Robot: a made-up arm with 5 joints.
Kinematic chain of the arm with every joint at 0, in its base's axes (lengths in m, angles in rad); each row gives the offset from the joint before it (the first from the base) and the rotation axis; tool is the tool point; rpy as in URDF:
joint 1: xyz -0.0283 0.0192 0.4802 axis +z
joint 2: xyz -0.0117 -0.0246 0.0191 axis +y
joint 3: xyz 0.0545 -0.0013 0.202 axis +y
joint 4: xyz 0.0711 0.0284 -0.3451 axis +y
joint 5: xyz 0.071 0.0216 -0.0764 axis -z
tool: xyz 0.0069 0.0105 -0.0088 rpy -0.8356 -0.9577 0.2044
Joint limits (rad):
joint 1: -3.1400..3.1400
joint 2: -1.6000..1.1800
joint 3: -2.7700..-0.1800
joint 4: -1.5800..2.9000
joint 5: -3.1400..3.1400
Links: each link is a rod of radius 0.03 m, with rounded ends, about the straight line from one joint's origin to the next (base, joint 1, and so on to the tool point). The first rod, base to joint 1, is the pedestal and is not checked.
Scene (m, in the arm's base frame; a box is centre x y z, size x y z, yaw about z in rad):
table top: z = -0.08
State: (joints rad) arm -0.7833 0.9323 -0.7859 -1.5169 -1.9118
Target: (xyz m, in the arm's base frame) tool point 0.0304 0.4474 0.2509
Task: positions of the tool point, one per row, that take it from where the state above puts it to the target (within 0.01 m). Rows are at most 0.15 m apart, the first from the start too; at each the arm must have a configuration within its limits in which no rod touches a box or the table.
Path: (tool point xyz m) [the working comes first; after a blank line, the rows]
Joints at the target: 1.3702 1.1169 -1.3227 -1.1069 -1.8545
Straight joint move there: clear.

1: 0.2599 -0.1124 0.2609
2: 0.3013 -0.0351 0.2576
3: 0.3210 0.0550 0.2549
4: 0.3150 0.1516 0.2528
5: 0.2814 0.2470 0.2514
6: 0.2205 0.3333 0.2506
7: 0.1352 0.4024 0.2505
8: 0.0304 0.4474 0.2509

